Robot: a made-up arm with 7 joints. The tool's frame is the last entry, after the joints. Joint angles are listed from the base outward.
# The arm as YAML. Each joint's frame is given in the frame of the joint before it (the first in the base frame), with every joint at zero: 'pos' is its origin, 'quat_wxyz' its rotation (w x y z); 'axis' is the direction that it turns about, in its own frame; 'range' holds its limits. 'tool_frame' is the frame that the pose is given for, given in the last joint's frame.
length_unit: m
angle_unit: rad
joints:
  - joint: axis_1
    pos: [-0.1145, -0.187, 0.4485]
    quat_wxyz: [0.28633, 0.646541, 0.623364, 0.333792]
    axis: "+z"
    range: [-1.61, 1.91]
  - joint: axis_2
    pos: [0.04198, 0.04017, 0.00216]
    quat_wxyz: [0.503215, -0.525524, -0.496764, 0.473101]
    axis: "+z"
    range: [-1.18, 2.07]
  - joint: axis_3
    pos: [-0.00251, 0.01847, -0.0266]
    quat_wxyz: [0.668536, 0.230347, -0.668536, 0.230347]
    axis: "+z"
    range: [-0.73, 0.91]
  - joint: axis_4
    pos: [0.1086, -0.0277, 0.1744]
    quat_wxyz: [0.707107, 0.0, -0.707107, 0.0]
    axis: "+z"
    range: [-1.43, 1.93]
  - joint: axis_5
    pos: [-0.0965, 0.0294, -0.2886]
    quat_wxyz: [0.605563, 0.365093, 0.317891, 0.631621]
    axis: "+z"
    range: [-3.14, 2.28]
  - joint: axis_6
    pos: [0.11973, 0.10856, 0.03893]
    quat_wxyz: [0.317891, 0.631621, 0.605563, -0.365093]
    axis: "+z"
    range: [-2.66, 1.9]
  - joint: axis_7
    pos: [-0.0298, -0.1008, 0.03]
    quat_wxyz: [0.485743, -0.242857, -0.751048, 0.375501]
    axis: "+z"
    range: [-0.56, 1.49]
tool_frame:
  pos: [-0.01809, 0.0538, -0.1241]
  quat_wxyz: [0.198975, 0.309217, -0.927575, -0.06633]
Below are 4 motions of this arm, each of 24 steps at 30 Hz.
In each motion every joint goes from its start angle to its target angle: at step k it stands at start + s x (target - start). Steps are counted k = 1, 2, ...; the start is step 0. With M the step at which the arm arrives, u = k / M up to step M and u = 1 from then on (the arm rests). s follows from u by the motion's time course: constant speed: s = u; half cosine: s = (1 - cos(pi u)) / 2; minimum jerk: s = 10 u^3 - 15 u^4 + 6 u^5.
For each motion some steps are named. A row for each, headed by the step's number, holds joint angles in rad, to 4 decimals.
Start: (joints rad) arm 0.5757 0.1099 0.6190 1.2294 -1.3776 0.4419 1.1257
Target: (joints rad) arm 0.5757 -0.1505 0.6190 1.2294 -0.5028 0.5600 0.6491
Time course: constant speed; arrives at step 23
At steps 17, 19, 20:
17: 0.5757 -0.0826 0.6190 1.2294 -0.7310 0.5292 0.7734
19: 0.5757 -0.1052 0.6190 1.2294 -0.6549 0.5395 0.7320
20: 0.5757 -0.1165 0.6190 1.2294 -0.6169 0.5446 0.7113

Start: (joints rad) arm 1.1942 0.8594 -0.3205 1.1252 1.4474 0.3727 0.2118
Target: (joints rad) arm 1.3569 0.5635 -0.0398 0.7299 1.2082 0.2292 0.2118
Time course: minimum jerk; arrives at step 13
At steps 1, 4, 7, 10, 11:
1: 1.1949 0.8582 -0.3194 1.1236 1.4464 0.3721 0.2118
4: 1.2224 0.8081 -0.2718 1.0567 1.4059 0.3478 0.2118
7: 1.2872 0.6902 -0.1600 0.8992 1.3106 0.2906 0.2118
10: 1.3432 0.5884 -0.0635 0.7632 1.2284 0.2413 0.2118
11: 1.3523 0.5719 -0.0478 0.7412 1.2150 0.2333 0.2118

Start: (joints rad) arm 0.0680 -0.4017 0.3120 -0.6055 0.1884 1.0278 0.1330
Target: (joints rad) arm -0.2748 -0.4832 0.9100 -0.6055 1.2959 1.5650 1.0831
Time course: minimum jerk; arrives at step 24
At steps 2, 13, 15, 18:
2: 0.0663 -0.4021 0.3150 -0.6055 0.1940 1.0305 0.1378
13: -0.1301 -0.4488 0.6575 -0.6055 0.8283 1.3382 0.6819
15: -0.1805 -0.4608 0.7454 -0.6055 0.9911 1.4172 0.8216
18: -0.2393 -0.4748 0.8481 -0.6055 1.1813 1.5094 0.9847

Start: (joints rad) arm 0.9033 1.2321 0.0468 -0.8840 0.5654 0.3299 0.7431
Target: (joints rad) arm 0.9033 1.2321 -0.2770 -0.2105 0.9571 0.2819 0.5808
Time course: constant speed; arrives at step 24
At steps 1, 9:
1: 0.9033 1.2321 0.0333 -0.8559 0.5817 0.3279 0.7363
9: 0.9033 1.2321 -0.0746 -0.6314 0.7123 0.3119 0.6822

